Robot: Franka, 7 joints.
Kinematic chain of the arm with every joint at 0, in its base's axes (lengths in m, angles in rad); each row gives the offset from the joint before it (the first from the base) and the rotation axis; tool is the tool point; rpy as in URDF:
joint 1: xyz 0 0 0.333 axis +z
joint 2: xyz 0 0 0 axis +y
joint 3: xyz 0 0 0.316 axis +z
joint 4: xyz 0.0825 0 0 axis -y
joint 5: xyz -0.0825 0 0.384 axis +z
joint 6: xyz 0 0 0 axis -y
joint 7: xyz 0.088 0 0 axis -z
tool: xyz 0 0 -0.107 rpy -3.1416 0 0
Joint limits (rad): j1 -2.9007..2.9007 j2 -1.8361..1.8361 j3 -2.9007..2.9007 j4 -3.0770..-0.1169 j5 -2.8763..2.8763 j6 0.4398..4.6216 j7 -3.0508..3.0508
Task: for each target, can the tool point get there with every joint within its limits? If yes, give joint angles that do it. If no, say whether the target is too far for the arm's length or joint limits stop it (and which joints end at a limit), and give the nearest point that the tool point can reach.
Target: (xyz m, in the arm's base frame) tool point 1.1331 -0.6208 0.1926
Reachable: no: too far | nearest point 0.7480 -0.4098 0.2403 | short by 0.442 m
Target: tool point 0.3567 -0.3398 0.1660
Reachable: yes | joints -1.5623 0.5086 0.6831 -2.3501 -1.1759 2.7234 0.7242
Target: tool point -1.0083 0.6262 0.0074
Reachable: no: too far | nearest point -0.7028 0.4365 0.1060 | short by 0.373 m
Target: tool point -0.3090 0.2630 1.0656
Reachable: yes | joints 1.5828 0.5924 2.0666 -0.6569 0.5540 2.1798 1.2584
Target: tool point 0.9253 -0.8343 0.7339
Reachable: no: too far | nearest point 0.6065 -0.5469 0.5958 | short by 0.451 m
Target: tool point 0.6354 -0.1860 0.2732
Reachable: yes | joints -2.4374 -1.1005 1.8358 -1.7354 1.3073 1.9400 0.3542
